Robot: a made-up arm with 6 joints.
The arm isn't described. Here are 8 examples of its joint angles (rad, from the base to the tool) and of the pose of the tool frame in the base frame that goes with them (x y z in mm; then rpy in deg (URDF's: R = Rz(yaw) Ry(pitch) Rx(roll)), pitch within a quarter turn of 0, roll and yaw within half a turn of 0).
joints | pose
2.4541 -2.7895 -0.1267 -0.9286 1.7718 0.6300 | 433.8 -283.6 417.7 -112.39 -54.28 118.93
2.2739 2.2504 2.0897 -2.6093 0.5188 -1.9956 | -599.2 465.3 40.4 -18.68 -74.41 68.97
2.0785 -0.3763 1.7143 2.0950 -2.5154 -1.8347 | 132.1 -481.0 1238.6 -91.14 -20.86 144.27
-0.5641 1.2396 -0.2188 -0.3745 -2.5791 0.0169 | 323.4 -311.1 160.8 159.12 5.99 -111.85
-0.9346 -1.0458 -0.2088 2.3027 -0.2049 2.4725 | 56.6 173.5 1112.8 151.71 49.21 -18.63
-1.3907 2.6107 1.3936 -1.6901 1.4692 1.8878 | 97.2 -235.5 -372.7 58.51 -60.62 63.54
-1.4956 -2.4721 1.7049 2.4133 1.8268 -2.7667 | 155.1 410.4 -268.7 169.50 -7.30 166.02
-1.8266 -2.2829 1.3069 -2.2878 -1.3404 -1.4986 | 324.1 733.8 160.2 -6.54 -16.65 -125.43
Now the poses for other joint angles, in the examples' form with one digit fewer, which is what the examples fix.
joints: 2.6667 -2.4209 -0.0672 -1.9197 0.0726 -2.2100
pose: 387 -272 635 102.8 63.6 -49.5
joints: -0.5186 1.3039 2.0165 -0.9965 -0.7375 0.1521
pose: 709 -469 820 21.2 56.2 -106.8
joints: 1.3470 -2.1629 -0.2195 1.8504 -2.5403 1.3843
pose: -229 -563 651 -19.1 -27.5 -86.7
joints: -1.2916 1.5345 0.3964 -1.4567 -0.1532 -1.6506
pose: 123 -468 27 -80.5 -37.1 7.4
